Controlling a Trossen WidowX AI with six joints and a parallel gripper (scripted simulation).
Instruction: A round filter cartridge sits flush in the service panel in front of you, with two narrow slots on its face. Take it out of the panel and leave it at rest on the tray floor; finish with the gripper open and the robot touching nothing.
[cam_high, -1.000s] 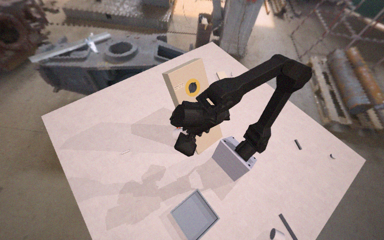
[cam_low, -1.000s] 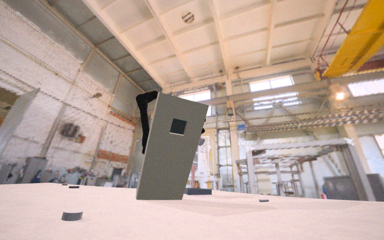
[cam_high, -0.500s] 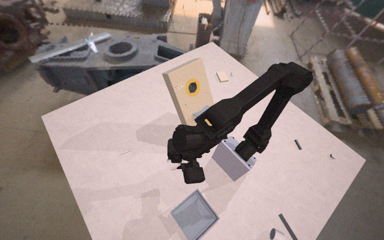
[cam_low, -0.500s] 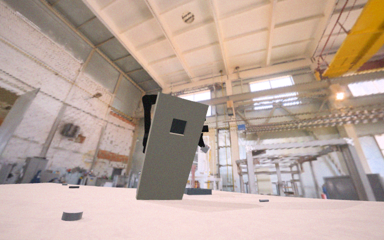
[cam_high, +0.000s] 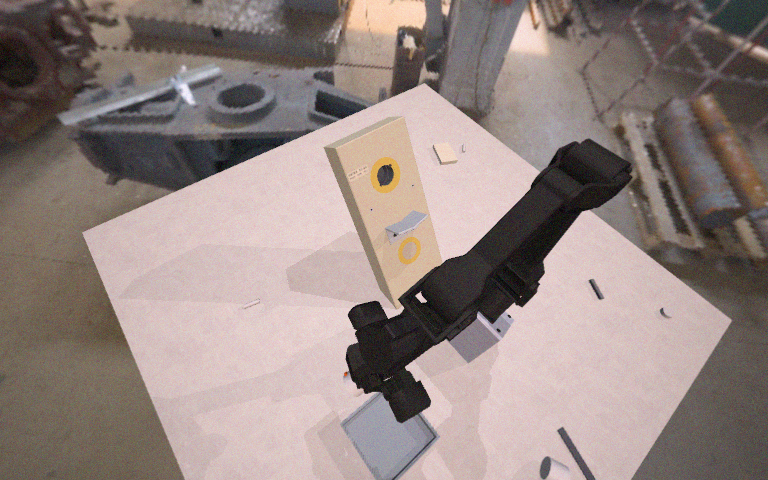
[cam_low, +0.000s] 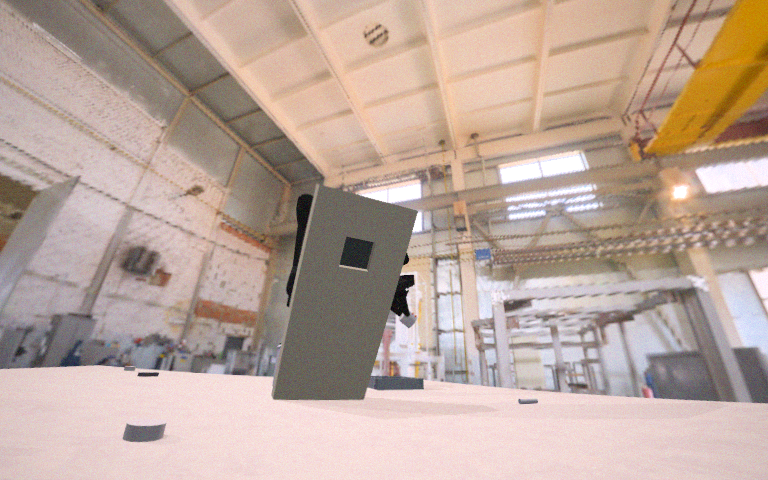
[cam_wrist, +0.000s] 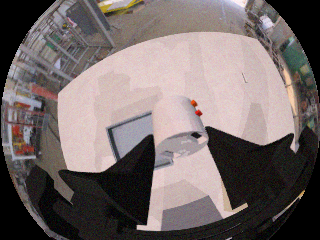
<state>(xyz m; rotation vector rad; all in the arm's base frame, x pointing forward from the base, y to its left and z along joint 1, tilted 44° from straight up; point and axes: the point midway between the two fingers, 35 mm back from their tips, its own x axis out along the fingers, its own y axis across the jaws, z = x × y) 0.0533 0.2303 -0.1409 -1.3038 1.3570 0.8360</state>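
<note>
The grey tray is 200 mm below my gripper tip and 100 mm behind it. Also, from my gripper tip: grey bracket (290 mm to the right, 200 mm ahead, 30 mm below); round filter cartridge (right at my gripper tip).
</note>
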